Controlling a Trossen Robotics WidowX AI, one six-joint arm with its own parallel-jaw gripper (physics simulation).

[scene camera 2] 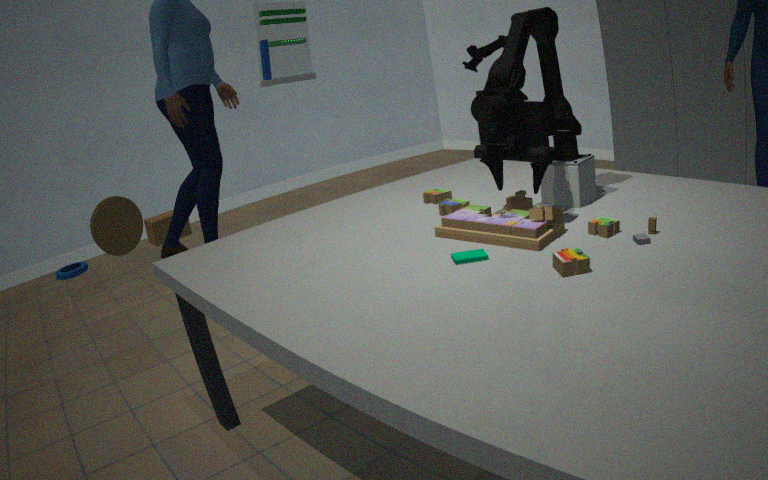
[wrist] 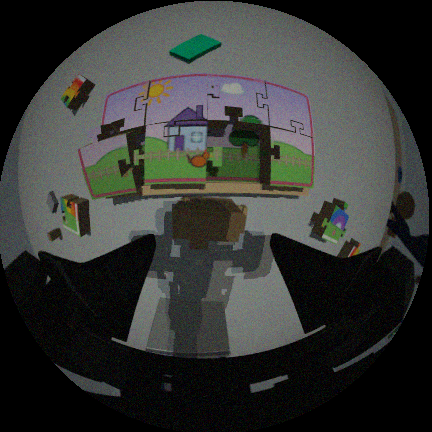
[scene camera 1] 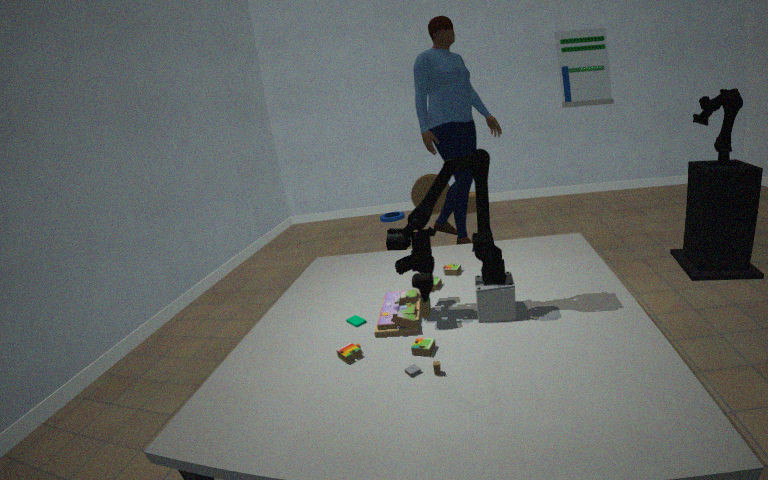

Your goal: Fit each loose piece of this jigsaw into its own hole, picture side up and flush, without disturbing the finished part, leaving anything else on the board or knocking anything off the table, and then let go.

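My gripper (scene camera 1: 424,298) (scene camera 2: 518,190) (wrist: 213,239) is open and empty above a brown wooden piece (scene camera 2: 519,200) (wrist: 200,220); this piece is beside the jigsaw tray (scene camera 1: 390,333) (scene camera 2: 487,237) (wrist: 225,190), on the robot base's side, and no picture shows on it. In the tray, the sky pieces (wrist: 177,95) form a row. A green-hill piece (scene camera 1: 408,314) (wrist: 109,172) at one end looks raised and skewed, overhanging the rim. The house piece (wrist: 177,167), a shaded tree piece (wrist: 240,167) and another hill piece (wrist: 292,162) lie beside it. Dark gaps show between them. Whether these are flush is unclear.
Rainbow-coloured pieces (scene camera 1: 349,352) (scene camera 1: 423,346) (scene camera 1: 451,268) (scene camera 2: 570,262) (scene camera 2: 603,227) (wrist: 74,215) lie around the tray. A green tile (scene camera 1: 356,320) (scene camera 2: 469,256) (wrist: 195,48), a grey piece (scene camera 1: 412,370) (scene camera 2: 641,238) and a small wooden block (scene camera 1: 436,367) (scene camera 2: 652,225) also lie on the table. A person (scene camera 1: 444,90) stands behind.
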